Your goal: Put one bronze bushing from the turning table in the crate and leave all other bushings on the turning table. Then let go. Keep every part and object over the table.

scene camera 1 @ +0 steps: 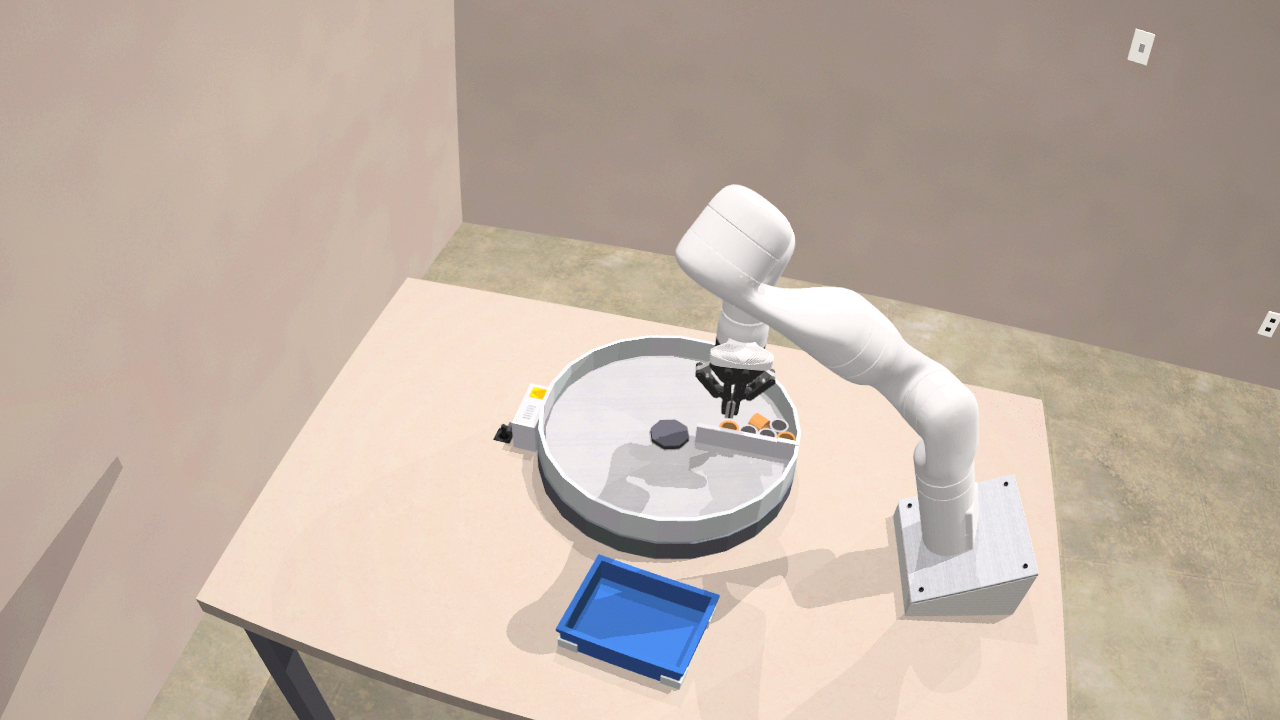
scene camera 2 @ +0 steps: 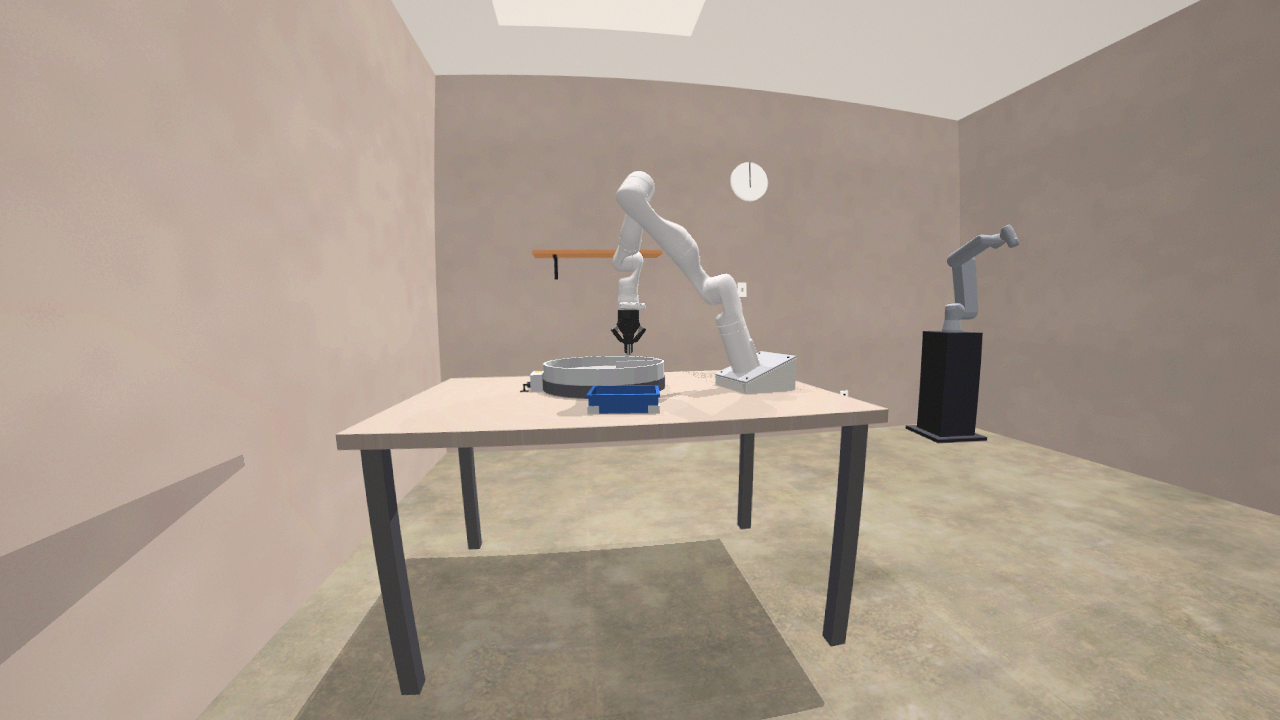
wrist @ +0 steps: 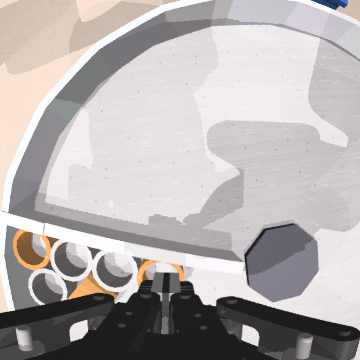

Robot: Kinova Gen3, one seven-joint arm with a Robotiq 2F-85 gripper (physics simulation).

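Frame: origin at the arm's base, x right, y ahead, z up, level; millimetres.
Where they show: gripper, between the fingertips: (scene camera 1: 728, 414) (scene camera 2: 628, 354) (wrist: 166, 288); arm's base, origin of its link: (scene camera 1: 949, 532) (scene camera 2: 745, 367).
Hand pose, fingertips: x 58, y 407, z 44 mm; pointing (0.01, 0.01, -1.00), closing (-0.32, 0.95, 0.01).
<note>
Each offset is from my fingertips to the centre of the thing. "pt": to the spot under its first point.
The turning table (scene camera 1: 666, 531) (scene camera 2: 572, 376) (wrist: 150, 100) is a round grey tray. One bronze bushing {pt dx +19, dy +0, dz -41 mm} (scene camera 1: 729, 425) (wrist: 161, 263) stands upright beside the divider, at its inner end; my fingers partly hide it in the wrist view. A second bronze bushing {dx +42, dy -44, dz -43 mm} (scene camera 1: 759, 420) (wrist: 90, 290) lies on its side. A third bronze bushing {dx +22, dy -96, dz -46 mm} (scene camera 1: 786, 437) (wrist: 23, 256) stands by the wall. Several grey bushings stand among them. My gripper (scene camera 1: 729, 411) (scene camera 2: 628, 351) (wrist: 166, 288) is shut and empty, above the first bronze bushing. The blue crate {dx -368, dy -7, dz -87 mm} (scene camera 1: 617, 657) (scene camera 2: 623, 404) (wrist: 332, 4) is empty in scene camera 1.
A low straight divider {pt dx -13, dy -33, dz -37 mm} (scene camera 1: 742, 442) (wrist: 125, 246) runs from the wall towards the dark hub {dx -28, dy +85, dz -55 mm} (scene camera 1: 669, 433) (wrist: 282, 262). The turning table has a raised wall all round. A white box {pt dx -100, dy +306, dz -54 mm} (scene camera 1: 528, 419) (scene camera 2: 536, 381) adjoins its left side. The crate stands at the table's front.
</note>
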